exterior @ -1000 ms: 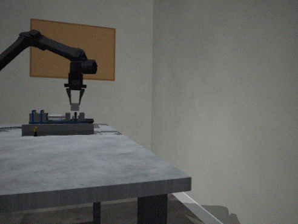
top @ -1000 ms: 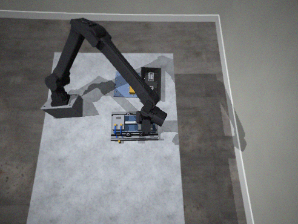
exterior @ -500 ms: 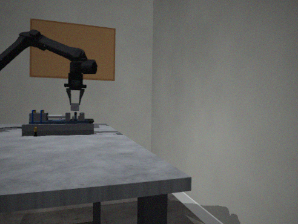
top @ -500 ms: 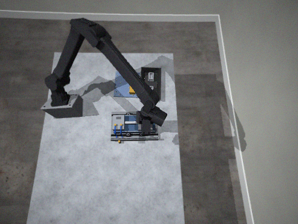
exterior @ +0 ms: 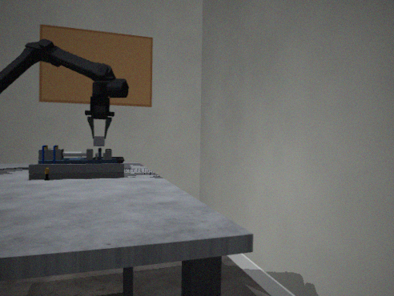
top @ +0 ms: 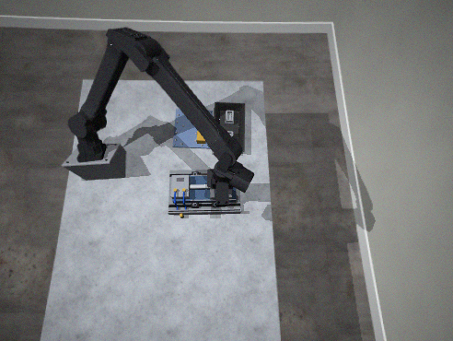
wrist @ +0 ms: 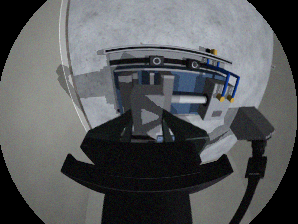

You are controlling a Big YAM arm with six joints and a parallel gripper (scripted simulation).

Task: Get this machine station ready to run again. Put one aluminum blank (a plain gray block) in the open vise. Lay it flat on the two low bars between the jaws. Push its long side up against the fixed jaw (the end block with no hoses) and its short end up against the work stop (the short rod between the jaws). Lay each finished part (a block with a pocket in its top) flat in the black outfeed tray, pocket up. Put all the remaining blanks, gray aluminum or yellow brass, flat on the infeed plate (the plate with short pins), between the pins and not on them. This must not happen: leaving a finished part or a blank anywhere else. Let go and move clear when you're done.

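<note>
Right now my hand is 2 cm above the gray block. The rest, counted from my hand: yellow brass blank (27 cm to the left, 12 cm below, 4 cm behind); vise (10 cm below, 6 cm behind, 2 cm to the left); blue infeed plate (32 cm to the left, 14 cm below, 7 cm behind).
</note>
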